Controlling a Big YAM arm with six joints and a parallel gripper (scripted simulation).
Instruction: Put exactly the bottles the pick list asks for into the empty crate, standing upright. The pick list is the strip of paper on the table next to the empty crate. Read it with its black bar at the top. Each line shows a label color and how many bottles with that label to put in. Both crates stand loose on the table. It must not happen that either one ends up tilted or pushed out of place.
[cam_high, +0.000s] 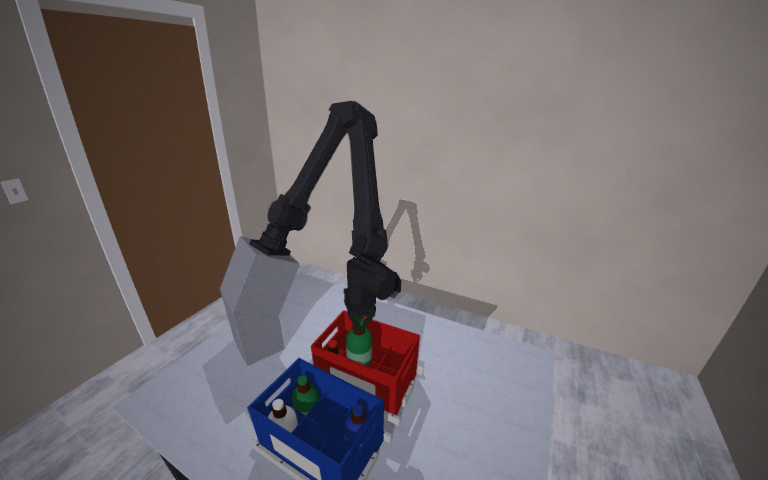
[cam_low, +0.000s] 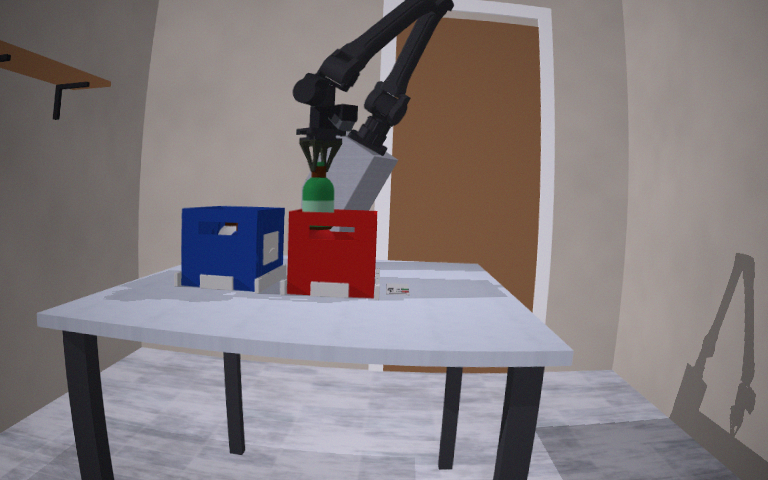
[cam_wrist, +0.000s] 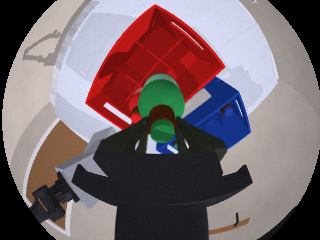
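Right now the red crate is 10 mm behind my hand, 40 mm to the left of it and 190 mm below it. Round my hand: blue crate: 200 mm to the right, 190 mm below; red-label bottle: 100 mm behind, 10 mm to the right, 180 mm below; blue bottle: 90 mm ahead, 150 mm to the right, 180 mm below.
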